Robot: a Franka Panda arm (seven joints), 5 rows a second.
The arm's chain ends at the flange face. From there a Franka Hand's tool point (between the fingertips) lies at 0.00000 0.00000 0.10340 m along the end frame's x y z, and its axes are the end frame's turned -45 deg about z.
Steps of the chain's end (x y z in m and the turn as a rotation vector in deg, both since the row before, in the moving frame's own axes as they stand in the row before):
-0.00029 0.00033 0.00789 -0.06 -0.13 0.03
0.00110 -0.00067 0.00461 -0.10 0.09 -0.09
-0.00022 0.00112 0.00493 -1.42 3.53 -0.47
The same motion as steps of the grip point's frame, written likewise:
-0.00068 -0.00006 0.00789 0.05 -0.13 0.03
0.00124 0.00055 0.00461 -0.13 -0.01 -0.09
0.00177 0.00694 0.00470 -3.50 1.49 -0.47

